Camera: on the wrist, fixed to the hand. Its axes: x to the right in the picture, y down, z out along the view.
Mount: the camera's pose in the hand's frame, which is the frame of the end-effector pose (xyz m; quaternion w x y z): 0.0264 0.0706 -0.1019 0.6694 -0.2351 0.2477 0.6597
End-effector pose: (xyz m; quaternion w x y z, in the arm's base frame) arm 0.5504 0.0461 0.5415 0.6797 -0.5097 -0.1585 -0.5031
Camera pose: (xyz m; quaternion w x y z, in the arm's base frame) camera 0.5915 -0.0564 0.4792 0.7063 -0.4809 0.5168 -0.0519
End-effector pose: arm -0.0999 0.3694 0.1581 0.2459 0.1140 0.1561 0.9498
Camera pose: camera -0.1828 0.2995 0.0924 0.4739 0.1138 0.1331 -0.8630
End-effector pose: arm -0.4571 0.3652 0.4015 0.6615 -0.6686 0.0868 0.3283
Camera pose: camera -0.4426 0.2699 0.3192 0.0475 -0.6272 0.5859 0.5110
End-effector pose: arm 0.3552 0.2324 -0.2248 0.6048 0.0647 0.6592 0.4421
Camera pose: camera 0.2295 0.2398 -0.2101 0.0349 -0.2265 -0.4445 -0.8660
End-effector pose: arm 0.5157 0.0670 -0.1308 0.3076 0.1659 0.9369 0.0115
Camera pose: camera 0.4581 0.1503 -0.0546 0.0053 0.6540 0.5912 0.4720
